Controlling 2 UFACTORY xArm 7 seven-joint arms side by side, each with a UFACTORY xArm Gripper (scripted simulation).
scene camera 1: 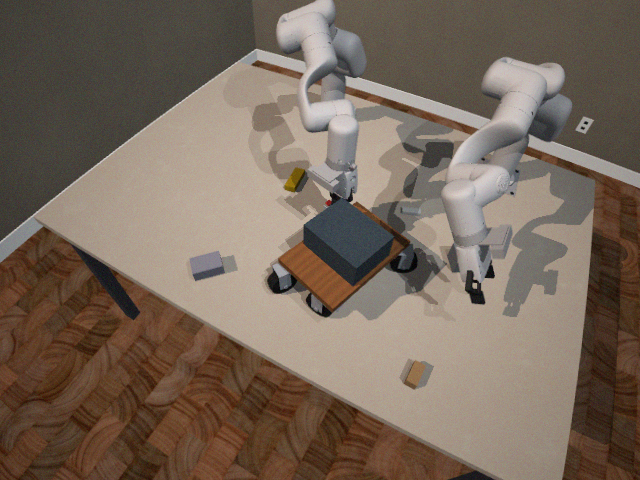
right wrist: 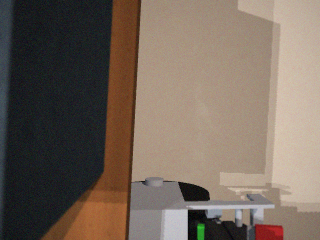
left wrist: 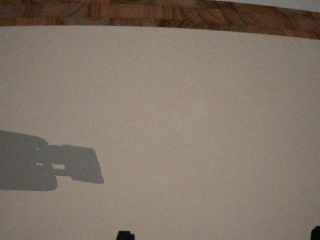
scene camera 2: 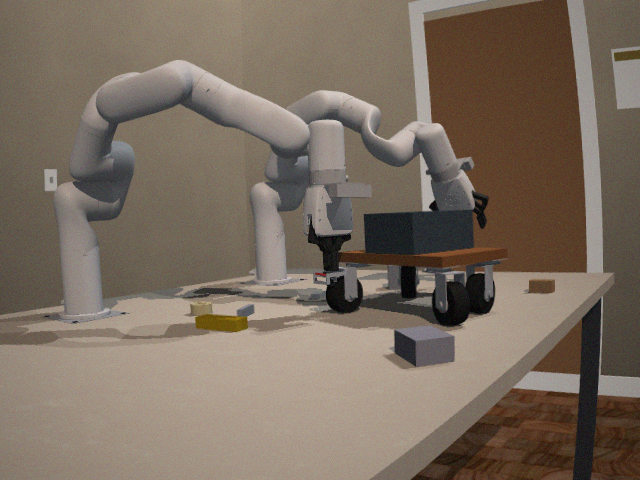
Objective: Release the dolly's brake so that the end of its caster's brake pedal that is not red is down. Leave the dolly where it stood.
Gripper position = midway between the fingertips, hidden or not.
In view: the left gripper [scene camera 2: 468,227], the right gripper [scene camera 2: 331,270], a yellow block [scene camera 2: 208,321] and a lavender block [scene camera 2: 426,345].
The lavender block also shows in scene camera 1 [scene camera 1: 204,266]. The left gripper shows as well in scene camera 1 [scene camera 1: 483,289]. The right wrist view does not show the yellow block: it is out of frame. The left wrist view does not show the yellow block: it is out of frame.
